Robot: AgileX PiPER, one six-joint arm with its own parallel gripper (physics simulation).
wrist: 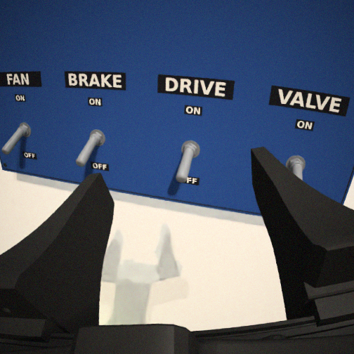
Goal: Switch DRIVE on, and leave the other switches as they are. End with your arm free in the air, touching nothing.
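Observation:
The DRIVE switch (pixel 186 162) is a grey lever on the blue panel (pixel 150 30); it points down toward its OFF label, which it partly covers. The FAN lever (pixel 16 138), the BRAKE lever (pixel 90 148) and the VALVE lever (pixel 297 166) flank it. FAN and BRAKE also point down toward OFF. The VALVE lever's lower part is hidden behind the right finger. My gripper (pixel 176 177) is open, its fingertips wide apart, with the DRIVE lever showing between them in the view. No contact with the levers is visible.
The panel's lower edge runs across the view, above a pale surface (pixel 210 265) that carries the gripper's shadow. The BRAKE lever shows just above the left fingertip, and the VALVE lever shows beside the right finger.

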